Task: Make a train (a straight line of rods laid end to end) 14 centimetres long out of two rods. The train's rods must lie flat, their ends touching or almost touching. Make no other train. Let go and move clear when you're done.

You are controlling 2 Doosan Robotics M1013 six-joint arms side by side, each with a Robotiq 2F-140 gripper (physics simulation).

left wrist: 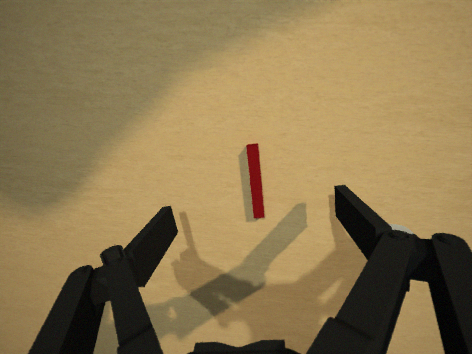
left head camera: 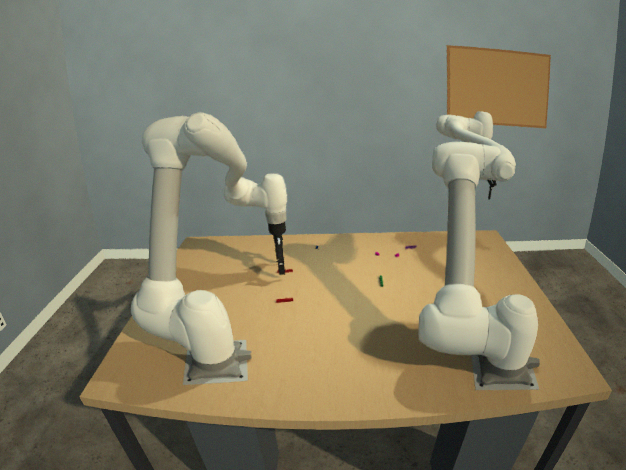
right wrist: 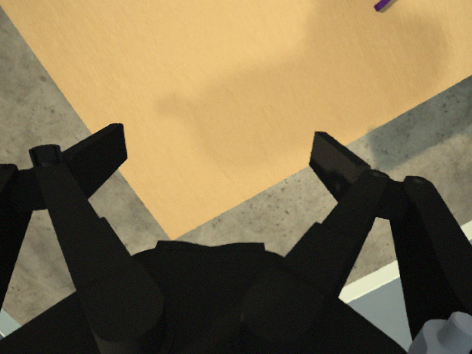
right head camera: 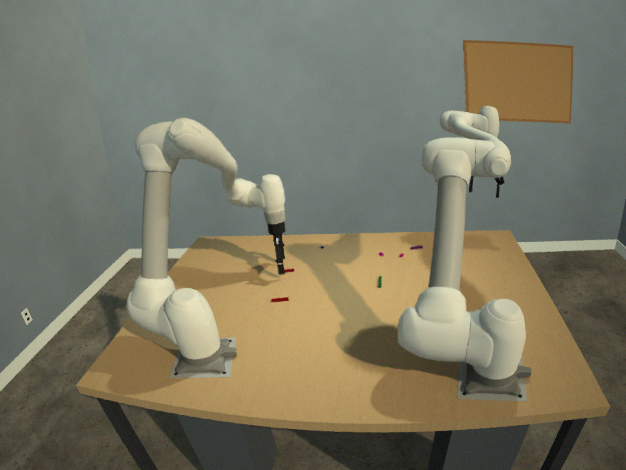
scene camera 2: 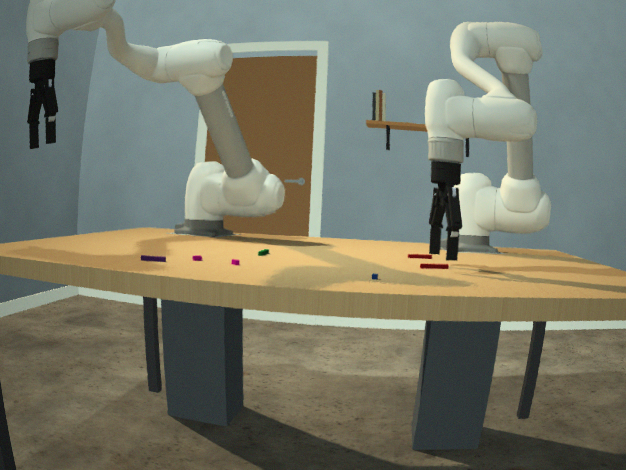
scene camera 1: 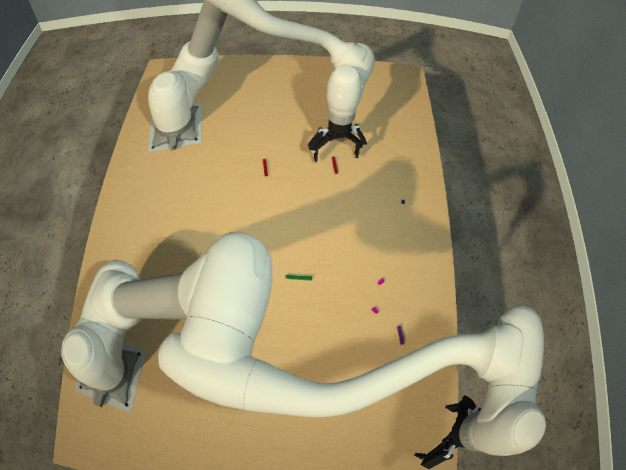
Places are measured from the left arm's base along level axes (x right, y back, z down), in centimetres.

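Pixels of known places: left gripper, fingertip midpoint: [left wrist: 250, 210] [left head camera: 280, 266] [right head camera: 281, 266] [scene camera 2: 442, 257] [scene camera 1: 336, 157]; right gripper, fingertip midpoint: [left head camera: 476, 196] [right wrist: 220, 144] [right head camera: 483, 194] [scene camera 2: 42, 145] [scene camera 1: 434, 432]; left arm's base at its link origin: [left head camera: 215, 361] [right head camera: 203, 357] [scene camera 2: 468, 250] [scene camera 1: 175, 126]; right arm's base at its link origin: [left head camera: 503, 366] [right head camera: 491, 375] [scene camera 2: 203, 234] [scene camera 1: 109, 371].
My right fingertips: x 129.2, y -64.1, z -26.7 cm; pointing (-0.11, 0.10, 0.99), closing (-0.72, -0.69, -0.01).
Ahead of a thing's pixels: the offset from my right fingertips to its top centre. Level surfaces: height alone.
One red rod @[dx -99.1, dy +5.5, dz +25.7 cm] [left head camera: 288, 270] [scene camera 1: 334, 165] [scene camera 2: 434, 266] [left wrist: 255, 181] lies flat under my left gripper [scene camera 1: 336, 158] [scene camera 2: 443, 255] [left wrist: 250, 210], which is open and points down a little above the table. A second red rod @[dx -101.5, dy +29.8, dz +25.7 cm] [left head camera: 284, 300] [scene camera 1: 265, 167] [scene camera 2: 419, 256] lies flat apart from it, roughly parallel. A green rod @[dx -58.8, dy +24.3, dz +25.7 cm] [left head camera: 381, 280] [scene camera 1: 298, 277], a purple rod @[dx -34.6, dy -3.3, dz +25.7 cm] [scene camera 1: 400, 334] [scene camera 2: 153, 258], two short magenta rods @[dx -53.4, dy -0.7, dz +25.7 cm] [scene camera 1: 381, 281] @[dx -44.2, dy +3.0, dz +25.7 cm] [scene camera 1: 375, 310] and a small blue cube @[dx -81.1, dy -15.3, dz +25.7 cm] [scene camera 1: 403, 201] lie apart. My right gripper [scene camera 1: 432, 431] [scene camera 2: 42, 144] [right wrist: 220, 144] is open and empty, high above the table's corner.
My right arm [scene camera 1: 323, 399] reaches over the lower part of the table @[dz +26.6 cm] [scene camera 1: 202, 445] in scene camera 1, near the purple rod. Both arm bases stand along the table's left side there. Arm shadows fall across the table and over the blue cube.
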